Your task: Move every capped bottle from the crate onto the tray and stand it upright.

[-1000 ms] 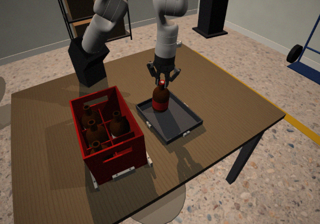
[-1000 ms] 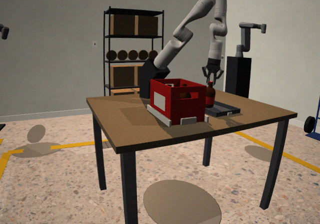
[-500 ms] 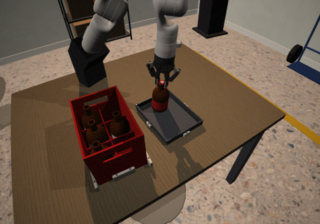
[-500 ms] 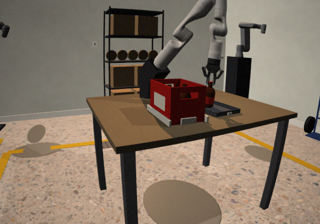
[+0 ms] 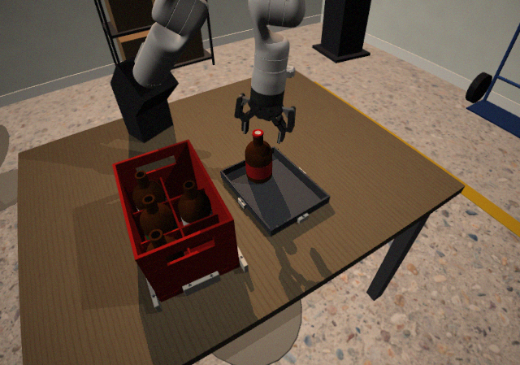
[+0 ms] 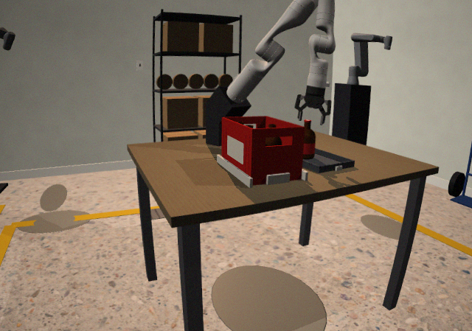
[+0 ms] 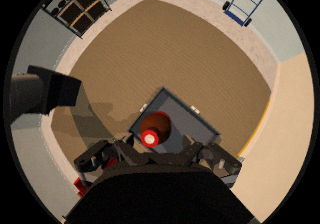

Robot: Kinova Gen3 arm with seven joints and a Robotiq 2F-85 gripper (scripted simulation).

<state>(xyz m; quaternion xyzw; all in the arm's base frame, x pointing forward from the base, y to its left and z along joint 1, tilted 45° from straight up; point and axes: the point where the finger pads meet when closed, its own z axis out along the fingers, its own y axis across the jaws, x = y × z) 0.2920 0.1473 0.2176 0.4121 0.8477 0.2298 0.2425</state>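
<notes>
Now: the glass bottle 1 cm behind my hand, 1 cm to the right of it and 7 cm below it. Also, from my hand: red crate 9 cm ahead, 26 cm to the right, 8 cm below; then dark grey tray 5 cm ahead, 1 cm to the left, 15 cm below.
</notes>
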